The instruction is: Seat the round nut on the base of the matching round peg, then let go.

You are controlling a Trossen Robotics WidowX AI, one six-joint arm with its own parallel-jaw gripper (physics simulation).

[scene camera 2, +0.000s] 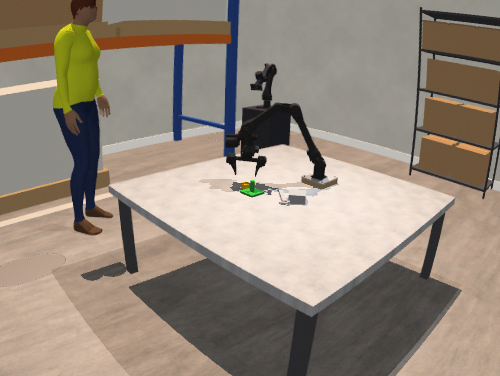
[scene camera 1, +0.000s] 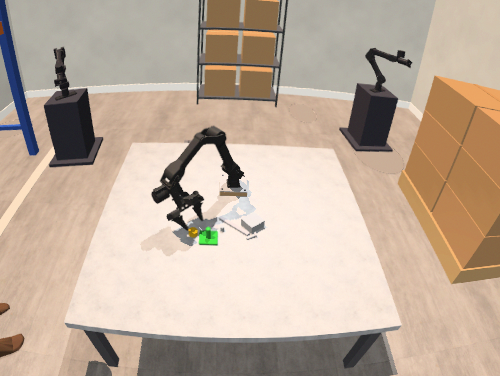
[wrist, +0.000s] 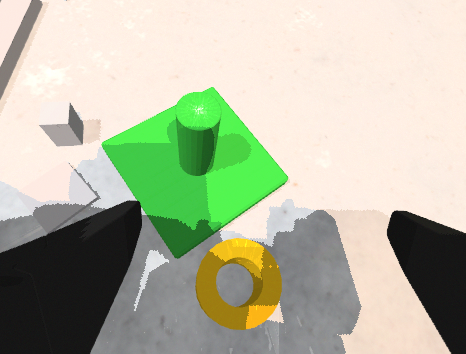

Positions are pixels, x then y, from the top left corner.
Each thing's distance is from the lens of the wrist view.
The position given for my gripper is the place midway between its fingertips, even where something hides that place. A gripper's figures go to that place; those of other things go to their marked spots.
my gripper [wrist: 265, 217]: 0.11 m
orange round nut [wrist: 267, 283]: 0.15 m
